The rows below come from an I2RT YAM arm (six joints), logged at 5 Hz.
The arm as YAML. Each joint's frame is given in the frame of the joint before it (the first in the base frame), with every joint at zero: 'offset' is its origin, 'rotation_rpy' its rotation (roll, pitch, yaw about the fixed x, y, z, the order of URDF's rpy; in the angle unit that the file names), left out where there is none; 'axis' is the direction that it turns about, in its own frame. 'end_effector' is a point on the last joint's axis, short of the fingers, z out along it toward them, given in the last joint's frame.
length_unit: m
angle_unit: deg
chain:
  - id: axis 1
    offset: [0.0, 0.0, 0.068]
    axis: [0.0, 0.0, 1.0]
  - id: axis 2
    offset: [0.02, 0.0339, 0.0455]
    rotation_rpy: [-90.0, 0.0, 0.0]
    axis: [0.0, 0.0, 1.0]
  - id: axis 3
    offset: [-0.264, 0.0, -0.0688]
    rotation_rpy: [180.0, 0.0, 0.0]
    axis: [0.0, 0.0, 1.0]
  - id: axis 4
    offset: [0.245, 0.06, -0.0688]
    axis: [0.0, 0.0, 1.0]
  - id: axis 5
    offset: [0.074, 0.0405, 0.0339]
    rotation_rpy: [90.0, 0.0, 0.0]
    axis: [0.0, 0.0, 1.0]
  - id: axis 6
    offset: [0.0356, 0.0, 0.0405]
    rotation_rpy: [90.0, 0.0, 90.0]
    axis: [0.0, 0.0, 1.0]
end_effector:
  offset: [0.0, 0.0, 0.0]
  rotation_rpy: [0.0, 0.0, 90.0]
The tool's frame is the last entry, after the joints.
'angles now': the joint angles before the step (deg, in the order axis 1, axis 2, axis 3, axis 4, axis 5, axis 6). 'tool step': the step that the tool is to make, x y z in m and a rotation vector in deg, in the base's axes. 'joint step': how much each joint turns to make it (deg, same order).
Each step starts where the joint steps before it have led.
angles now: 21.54 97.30 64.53 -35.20 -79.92 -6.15
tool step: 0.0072 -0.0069 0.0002 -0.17 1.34 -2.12
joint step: -1.59 0.20 -0.01 2.33 -0.08 3.48
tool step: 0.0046 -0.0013 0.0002 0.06 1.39 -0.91
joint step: -0.49 0.28 0.02 2.45 -0.30 3.52
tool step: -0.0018 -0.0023 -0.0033 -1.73 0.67 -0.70
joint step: -0.25 0.05 -0.21 -1.97 1.47 -1.05
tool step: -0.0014 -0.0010 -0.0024 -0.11 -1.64 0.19
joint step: -0.07 0.00 -0.38 -0.58 0.48 -2.53
